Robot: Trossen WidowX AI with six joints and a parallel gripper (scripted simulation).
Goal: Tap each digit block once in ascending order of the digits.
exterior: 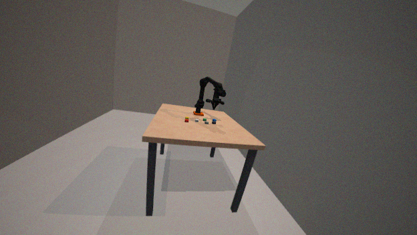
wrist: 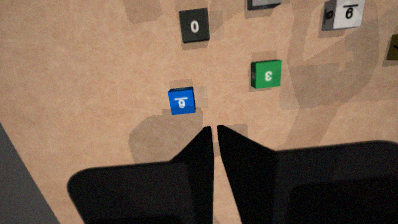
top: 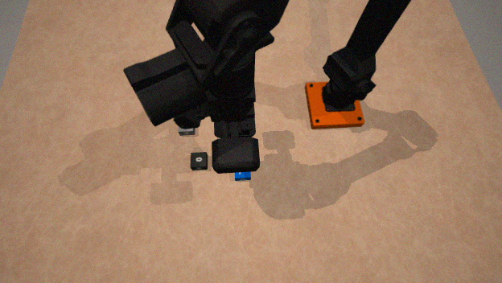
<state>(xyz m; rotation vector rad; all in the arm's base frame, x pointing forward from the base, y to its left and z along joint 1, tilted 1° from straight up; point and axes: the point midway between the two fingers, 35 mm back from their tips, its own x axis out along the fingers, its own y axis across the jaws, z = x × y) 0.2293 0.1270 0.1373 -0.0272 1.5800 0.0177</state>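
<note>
Right now the blue block is 10 mm behind my gripper tip, 30 mm to the left of it and 110 mm below it. Also, from my gripper tip: grey block (110 mm ahead, 70 mm to the right, 110 mm below); green block (20 mm ahead, 80 mm to the right, 110 mm below); black block (80 mm ahead, 10 mm to the left, 110 mm below).
</note>
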